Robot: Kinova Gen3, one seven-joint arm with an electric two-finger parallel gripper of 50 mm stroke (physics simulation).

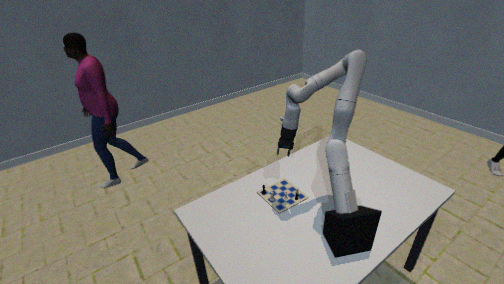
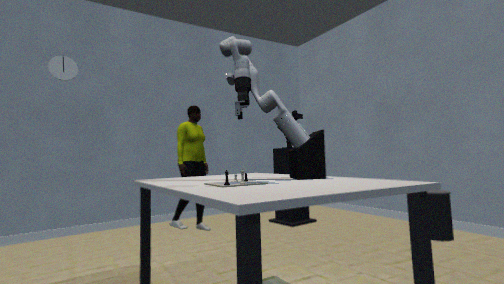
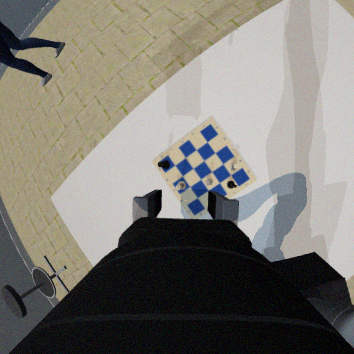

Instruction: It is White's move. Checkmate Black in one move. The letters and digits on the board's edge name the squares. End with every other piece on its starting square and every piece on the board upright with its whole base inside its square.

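Pixels of known places: gripper, between the fingertips: (image 1: 282, 154) (image 2: 239, 117) (image 3: 184, 200); arm's base, origin of its link: (image 1: 345, 211) (image 2: 302, 143).
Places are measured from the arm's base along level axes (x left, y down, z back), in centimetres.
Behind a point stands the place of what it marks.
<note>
The blue and cream chessboard (image 1: 284, 183) @[z -47.4, x -11.7, y 18.0 cm] (image 2: 215, 184) @[z -51.7, x -3.8, y 18.0 cm] (image 3: 205, 151) @[z -44.7, x -7.5, y 18.0 cm] lies on the table. A tall black piece (image 1: 264, 189) @[z -49.8, x 3.4, y 15.0 cm] (image 2: 227, 178) @[z -50.4, x 3.9, y 15.2 cm] (image 3: 164, 164) @[z -50.0, x 3.1, y 15.6 cm] stands upright on a blue corner square. A white piece (image 1: 272, 196) @[z -42.3, x 4.4, y 15.1 cm] (image 3: 181, 185) @[z -42.4, x 3.8, y 15.8 cm] stands near it along the board. Another white piece (image 1: 286, 194) @[z -37.6, x -2.3, y 15.0 cm] (image 3: 210, 181) @[z -37.8, x -2.9, y 14.3 cm] stands toward the opposite side. A third white piece (image 3: 234, 166) @[z -36.3, x -10.1, y 14.7 cm] is beside a black piece (image 1: 297, 195) @[z -32.6, x -6.2, y 15.1 cm] (image 3: 231, 184) @[z -33.5, x -6.3, y 14.2 cm] near that far edge. Exact types and edge labels are too small to read. My gripper (image 1: 283, 152) @[z -39.9, x -1.2, y -12.0 cm] (image 2: 239, 115) @[z -39.9, x -1.2, y -12.0 cm] (image 3: 184, 200) @[z -39.9, x -1.2, y -12.0 cm] is open and empty, high above the board.
The white table (image 1: 240, 240) @[z -34.0, x 36.0, y 18.6 cm] (image 2: 310, 188) @[z -36.1, x 36.9, y 18.6 cm] (image 3: 115, 180) @[z -58.8, x 19.5, y 18.6 cm] carries the arm's black base (image 1: 351, 232) @[z 7.3, x 6.6, y 3.0 cm] (image 2: 308, 160) @[z -3.2, x 6.8, y 9.0 cm]. A person in pink (image 1: 93, 85) is on the floor away from the table. A person in yellow (image 2: 191, 142) is behind the table. Arm shadows cross the tabletop.
</note>
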